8 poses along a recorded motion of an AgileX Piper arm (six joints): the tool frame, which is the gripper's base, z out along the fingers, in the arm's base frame.
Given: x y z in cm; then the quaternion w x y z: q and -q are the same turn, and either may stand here.
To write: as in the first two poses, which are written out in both.
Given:
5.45 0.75 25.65 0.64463 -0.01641 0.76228 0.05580
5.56 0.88 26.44 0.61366 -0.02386 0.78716 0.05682
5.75 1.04 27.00 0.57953 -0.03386 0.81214 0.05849
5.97 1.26 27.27 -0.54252 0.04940 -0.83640 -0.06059
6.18 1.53 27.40 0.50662 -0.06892 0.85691 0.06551
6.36 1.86 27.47 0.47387 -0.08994 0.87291 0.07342
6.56 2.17 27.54 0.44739 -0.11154 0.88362 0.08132
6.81 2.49 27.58 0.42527 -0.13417 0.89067 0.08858
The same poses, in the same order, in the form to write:
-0.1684 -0.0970 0.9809 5.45; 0.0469 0.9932 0.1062 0.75; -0.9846 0.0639 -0.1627 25.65; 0 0 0 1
-0.2457 -0.1073 0.9634 5.56; 0.0322 0.9924 0.1187 0.88; -0.9688 0.0602 -0.2404 26.44; 0 0 0 1
-0.3260 -0.1228 0.9374 5.75; 0.0128 0.9909 0.1343 1.04; -0.9453 0.0558 -0.3214 27.00; 0 0 0 1
-0.4065 -0.1484 0.9015 5.97; -0.0169 0.9878 0.1550 1.26; -0.9135 0.0478 -0.4040 27.27; 0 0 0 1
-0.4772 -0.1845 0.8592 6.18; -0.0517 0.9819 0.1821 1.53; -0.8773 0.0424 -0.4781 27.40; 0 0 0 1
-0.5347 -0.2266 0.8141 6.36; -0.0874 0.9730 0.2134 1.86; -0.8405 0.0429 -0.5401 27.47; 0 0 0 1
-0.5748 -0.2699 0.7725 6.56; -0.1244 0.9619 0.2435 2.17; -0.8088 0.0439 -0.5865 27.54; 0 0 0 1
-0.6023 -0.3143 0.7338 6.81; -0.1637 0.9483 0.2719 2.49; -0.7813 0.0437 -0.6226 27.58; 0 0 0 1

